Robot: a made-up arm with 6 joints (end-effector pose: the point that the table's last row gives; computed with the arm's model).
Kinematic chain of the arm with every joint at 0, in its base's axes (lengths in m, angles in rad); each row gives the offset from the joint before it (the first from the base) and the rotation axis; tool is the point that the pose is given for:
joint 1: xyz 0 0 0.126 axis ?
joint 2: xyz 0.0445 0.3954 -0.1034 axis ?
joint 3: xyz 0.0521 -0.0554 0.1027 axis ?
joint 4: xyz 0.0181 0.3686 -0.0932 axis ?
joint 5: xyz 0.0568 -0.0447 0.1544 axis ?
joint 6: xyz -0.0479 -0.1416 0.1 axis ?
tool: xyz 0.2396 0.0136 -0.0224
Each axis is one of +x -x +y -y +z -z.
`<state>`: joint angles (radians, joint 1 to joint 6).
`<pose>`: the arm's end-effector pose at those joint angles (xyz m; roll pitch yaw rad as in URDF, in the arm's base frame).
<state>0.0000 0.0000 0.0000 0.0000 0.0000 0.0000</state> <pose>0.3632 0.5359 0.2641 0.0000 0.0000 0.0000</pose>
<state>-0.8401 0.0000 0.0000 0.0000 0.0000 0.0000</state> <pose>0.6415 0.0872 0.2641 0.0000 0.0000 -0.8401</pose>
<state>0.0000 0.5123 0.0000 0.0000 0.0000 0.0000</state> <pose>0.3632 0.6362 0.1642 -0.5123 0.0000 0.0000</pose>
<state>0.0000 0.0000 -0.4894 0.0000 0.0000 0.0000</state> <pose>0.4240 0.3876 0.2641 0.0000 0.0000 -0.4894</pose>
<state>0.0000 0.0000 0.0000 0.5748 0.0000 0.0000</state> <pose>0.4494 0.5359 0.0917 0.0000 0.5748 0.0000</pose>
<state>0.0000 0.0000 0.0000 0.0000 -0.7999 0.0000</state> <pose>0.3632 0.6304 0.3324 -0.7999 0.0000 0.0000</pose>
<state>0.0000 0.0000 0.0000 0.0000 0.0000 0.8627</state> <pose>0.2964 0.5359 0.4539 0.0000 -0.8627 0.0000</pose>
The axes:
joint 1: +z
joint 2: -x
joint 3: +z
joint 4: +y
joint 5: +x
joint 6: -y

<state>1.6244 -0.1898 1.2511 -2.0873 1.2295 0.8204</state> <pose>-0.1628 -0.0030 0.0939 -2.4763 -0.3303 0.5877</pose>
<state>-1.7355 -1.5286 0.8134 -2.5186 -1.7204 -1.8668</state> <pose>0.6896 0.0131 0.0425 2.7087 0.5820 -1.4152</pose>
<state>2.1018 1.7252 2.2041 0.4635 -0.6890 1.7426</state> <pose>-0.5490 -0.7820 0.0800 0.8775 -0.1011 -1.9434</pose>
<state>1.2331 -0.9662 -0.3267 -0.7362 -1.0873 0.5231</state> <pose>-0.1821 0.2609 0.5802 -0.2212 -0.7008 0.5697</pose>
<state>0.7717 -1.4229 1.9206 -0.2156 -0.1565 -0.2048</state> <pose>-0.2221 -0.0076 0.1308 -1.3124 -1.2265 -2.7553</pose>
